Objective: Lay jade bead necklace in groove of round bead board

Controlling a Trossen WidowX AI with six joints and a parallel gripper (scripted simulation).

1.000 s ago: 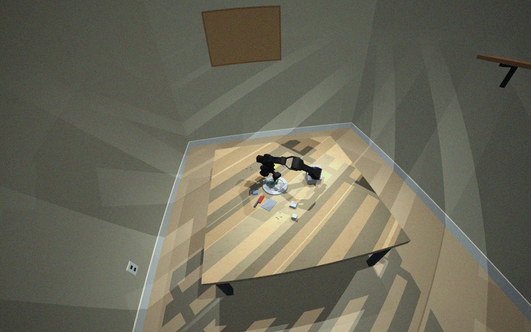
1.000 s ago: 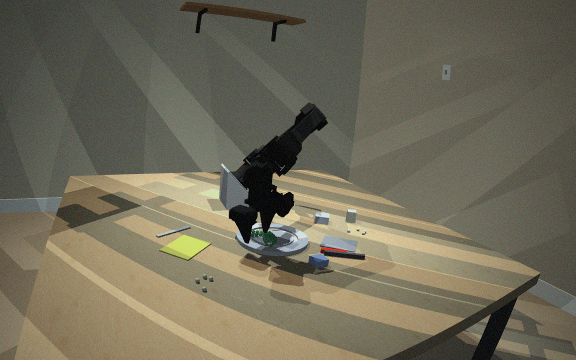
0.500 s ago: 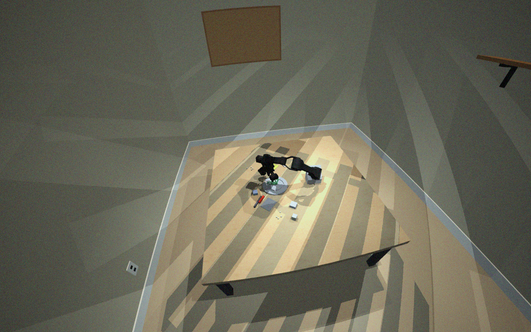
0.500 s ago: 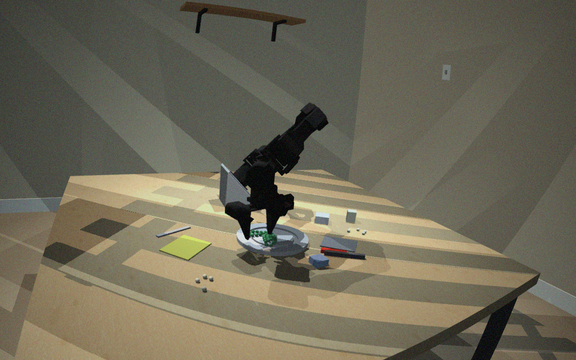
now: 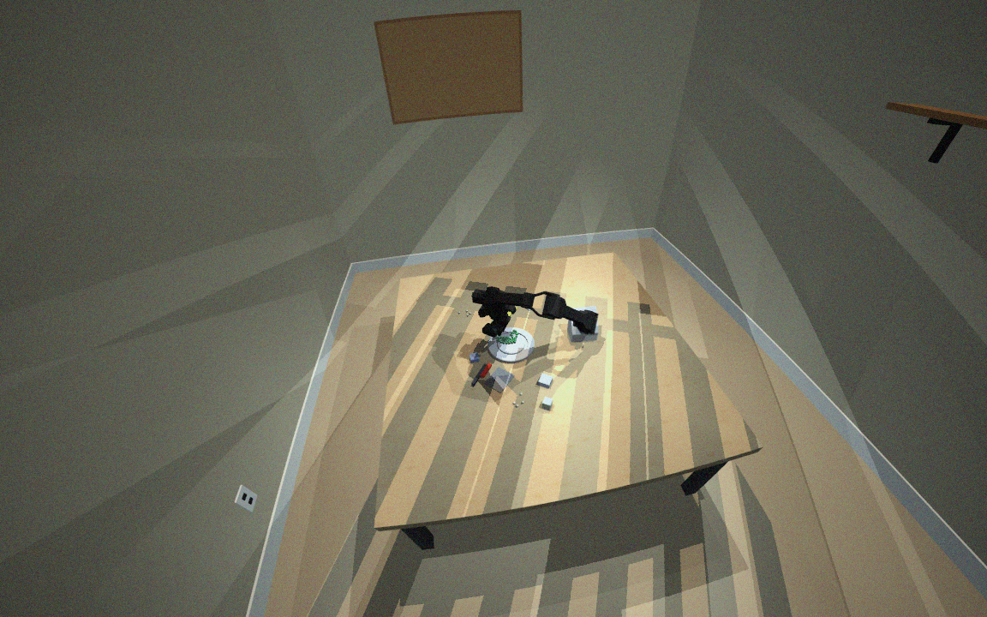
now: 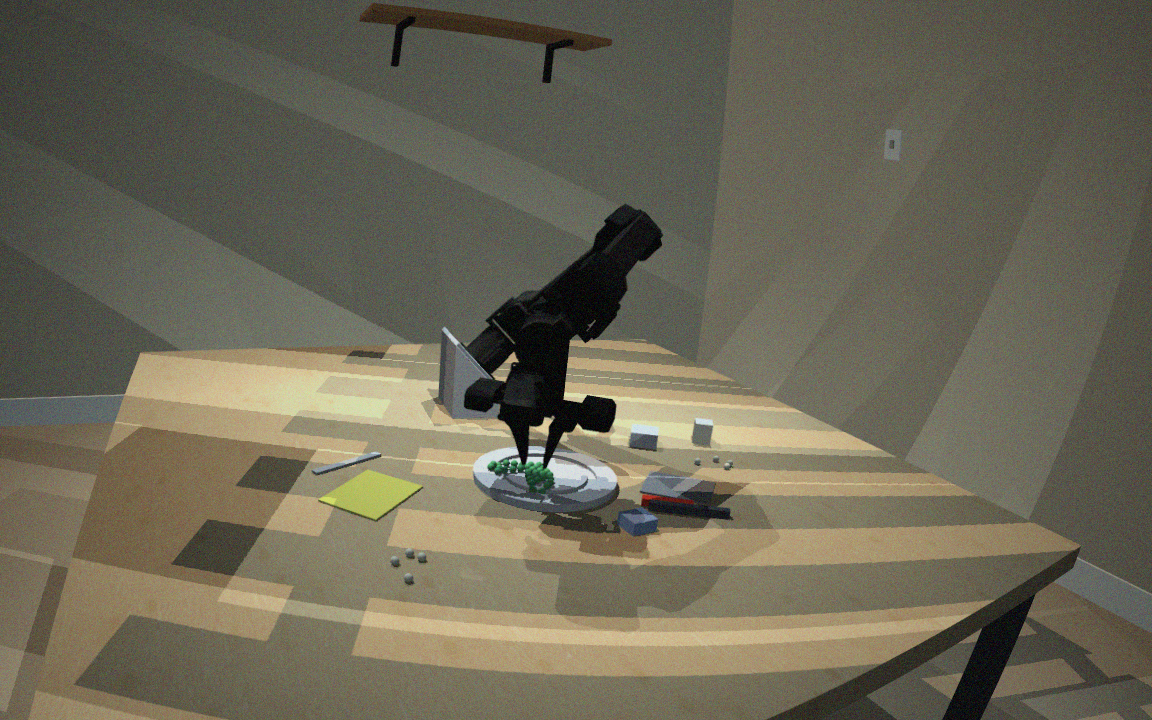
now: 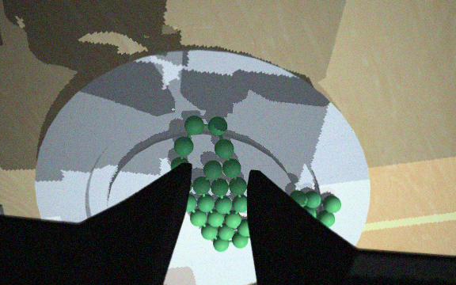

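Now: the round grey bead board 3 cm behind my gripper tip, 4 cm to the left of it and 3 cm below it. Also, from my gripper tip: grey plate (6 cm ahead, 21 cm to the left, 4 cm below); blue block (13 cm ahead, 7 cm to the left, 3 cm below); red and black pen (12 cm ahead, 16 cm to the left, 4 cm below).
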